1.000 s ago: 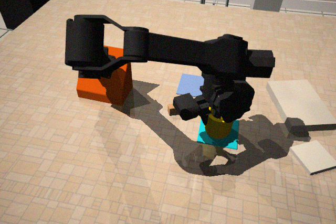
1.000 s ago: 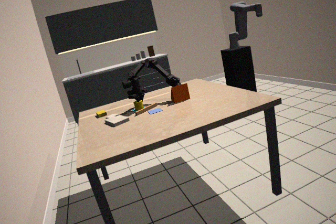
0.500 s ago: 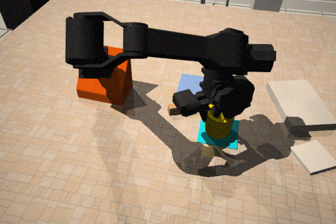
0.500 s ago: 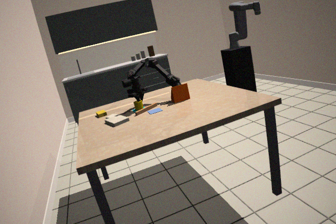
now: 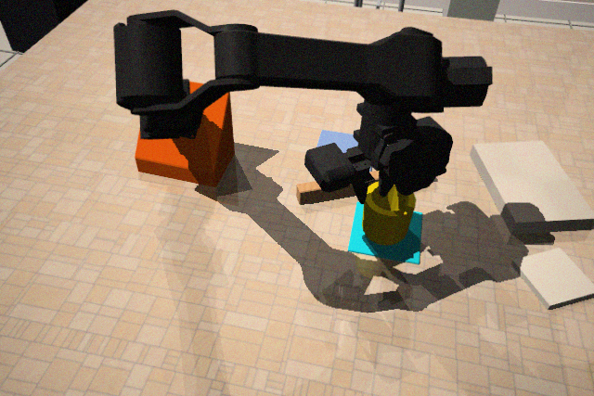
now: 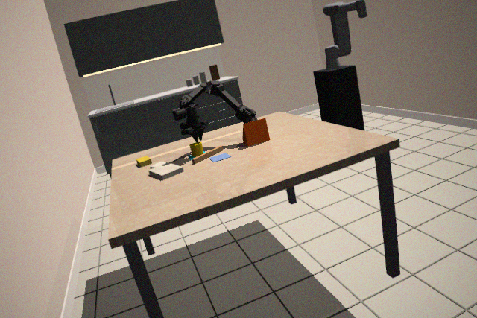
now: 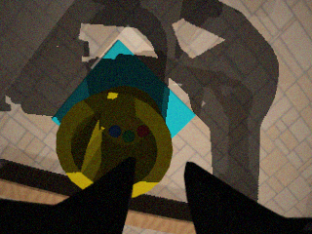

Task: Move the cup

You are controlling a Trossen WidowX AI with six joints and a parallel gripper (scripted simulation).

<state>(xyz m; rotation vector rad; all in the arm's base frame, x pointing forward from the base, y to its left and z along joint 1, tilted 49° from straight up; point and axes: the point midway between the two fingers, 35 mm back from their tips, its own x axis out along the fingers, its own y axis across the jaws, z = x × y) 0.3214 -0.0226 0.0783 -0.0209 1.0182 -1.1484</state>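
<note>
My gripper tip is now 2 cm short of the cup, 1 cm to the right of it and 4 cm above it. The rest, counted from my gripper tip: light blue pad (7 cm behind, 18 cm to the left, 9 cm below); then wooden bar (2 cm behind, 10 cm to the left, 7 cm below); then cyan pad (3 cm ahead, 2 cm to the left, 9 cm below).
</note>
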